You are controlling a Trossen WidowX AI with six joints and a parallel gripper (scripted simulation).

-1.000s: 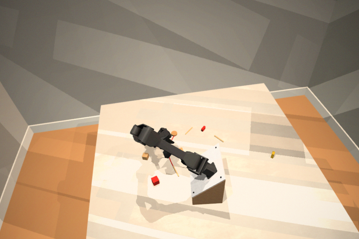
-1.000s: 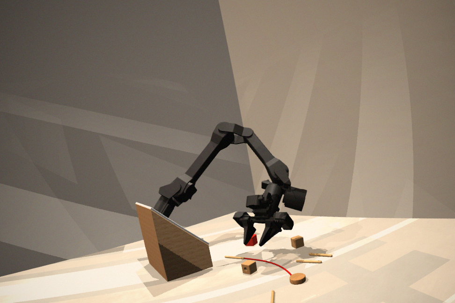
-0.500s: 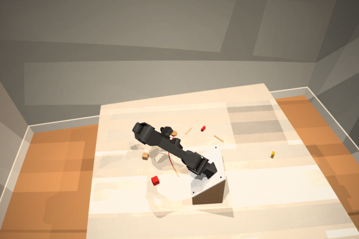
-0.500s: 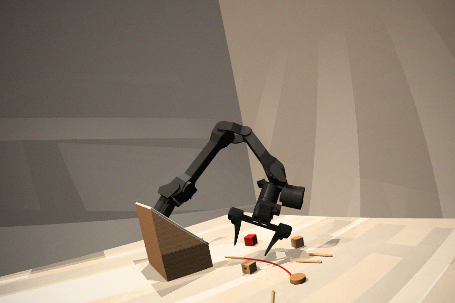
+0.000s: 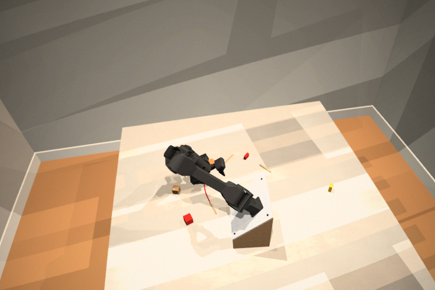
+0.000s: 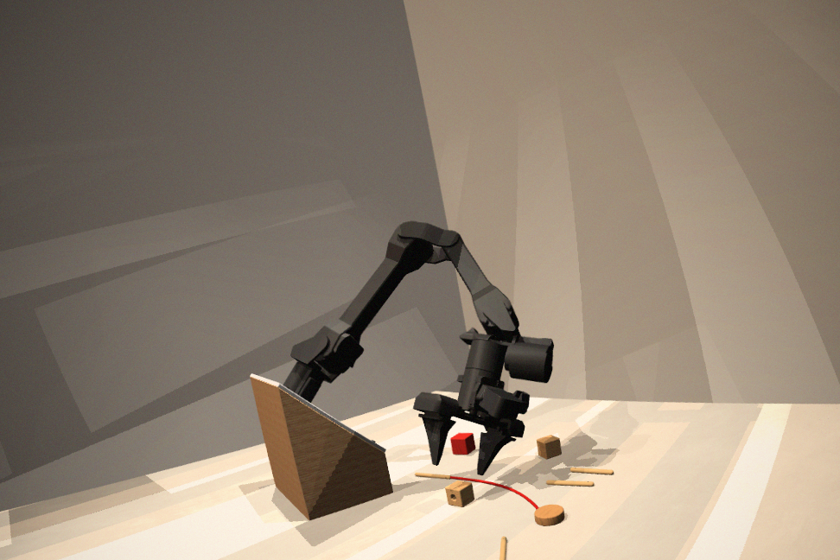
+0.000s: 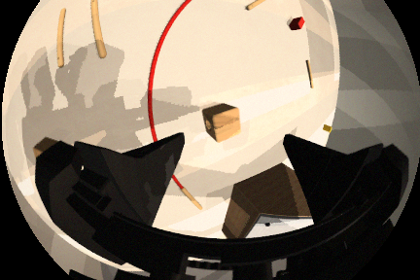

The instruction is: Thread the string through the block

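My gripper tip is now 110 mm past the thin wooden stick, 50 mm to the right of it and 50 mm above it. From my gripper tip the other things lie so: plain wooden cube: 210 mm to the left, 40 mm below, 10 mm ahead; then red cube: 170 mm to the left, 170 mm behind, 30 mm below; then round wooden button: 160 mm ahead, 40 mm below.
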